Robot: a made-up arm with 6 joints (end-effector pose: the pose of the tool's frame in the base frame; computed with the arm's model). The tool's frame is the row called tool.
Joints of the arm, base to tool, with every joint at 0 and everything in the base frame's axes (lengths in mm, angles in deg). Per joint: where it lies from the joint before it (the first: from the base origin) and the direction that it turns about. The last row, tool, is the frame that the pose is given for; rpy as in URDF.
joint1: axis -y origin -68 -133 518
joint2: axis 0.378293 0.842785 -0.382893 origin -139 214 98
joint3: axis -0.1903 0.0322 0.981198 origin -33 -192 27
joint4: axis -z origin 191 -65 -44
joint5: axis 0.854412 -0.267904 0.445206 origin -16 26 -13
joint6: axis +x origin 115 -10 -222
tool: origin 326 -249 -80 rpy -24.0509 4.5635 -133.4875
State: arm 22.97 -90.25 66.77 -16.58 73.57 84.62
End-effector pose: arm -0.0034 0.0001 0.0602 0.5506 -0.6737 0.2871 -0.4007
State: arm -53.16 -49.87 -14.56 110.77 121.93 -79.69
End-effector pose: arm 0.2424 -0.4522 0.9763 0.1064 -0.3908 0.2345 0.8837
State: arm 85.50 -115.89 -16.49 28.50 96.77 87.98
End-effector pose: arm -0.5335 0.5476 -0.0211 0.8084 -0.4230 -0.3854 0.1375
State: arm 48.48 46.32 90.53 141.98 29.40 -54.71
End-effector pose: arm -0.0040 -0.3581 0.3474 0.0873 -0.0560 -0.0461 0.9935
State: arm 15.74 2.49 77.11 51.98 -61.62 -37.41
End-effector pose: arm 0.1681 -0.2217 0.8358 0.0668 -0.2443 -0.5687 -0.7826
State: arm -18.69 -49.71 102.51 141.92 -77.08 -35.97
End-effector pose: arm -0.2787 -0.3090 0.9029 0.3686 0.2377 0.3828 0.8131
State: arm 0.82 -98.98 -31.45 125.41 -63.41 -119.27
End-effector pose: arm -0.1225 -0.3841 0.6608 0.0820 0.6631 -0.1766 0.7228
